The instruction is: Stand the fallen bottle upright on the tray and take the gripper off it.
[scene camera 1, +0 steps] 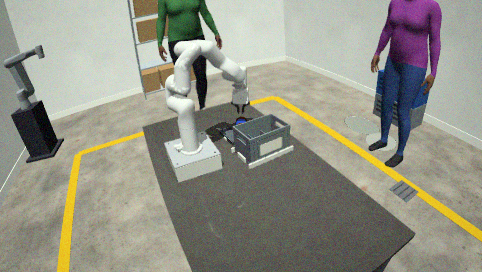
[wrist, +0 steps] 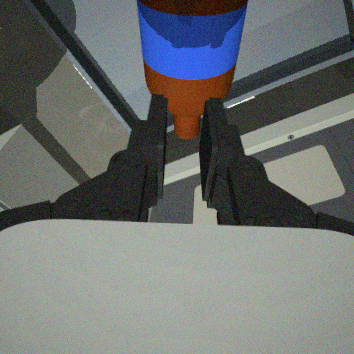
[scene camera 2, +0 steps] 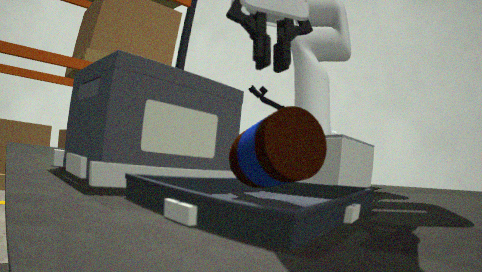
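Observation:
The brown bottle with a blue band is on its side and tilted, low over the dark tray. Its broad base faces scene camera 2. Its neck points the other way, towards the fingers' side in the wrist view. Whether the bottle touches the tray is unclear. My gripper is above the bottle and apart from it, with a clear gap below the fingertips in scene camera 2. Its fingers are drawn close together, with a narrow gap and nothing held.
A grey crate with a pale label stands right beside the tray, held by white strips. The robot's base box is on the other side. Two people stand off the table.

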